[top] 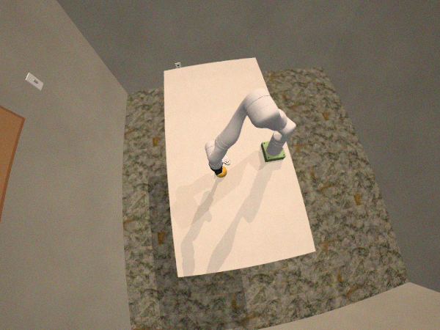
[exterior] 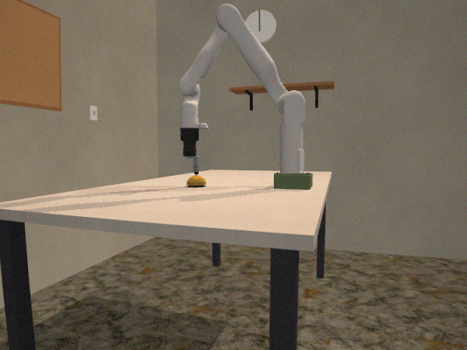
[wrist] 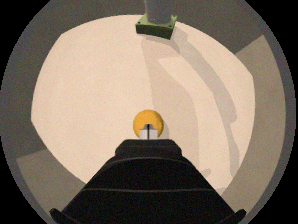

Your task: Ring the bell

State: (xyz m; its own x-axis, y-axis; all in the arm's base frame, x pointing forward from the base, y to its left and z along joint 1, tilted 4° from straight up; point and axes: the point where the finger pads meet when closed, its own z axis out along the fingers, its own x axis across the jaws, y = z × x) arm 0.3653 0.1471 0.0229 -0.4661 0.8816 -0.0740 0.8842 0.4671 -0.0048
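Now: hand 3 cm above the dark bell button. Also, from my hand: bell: 4 cm below.
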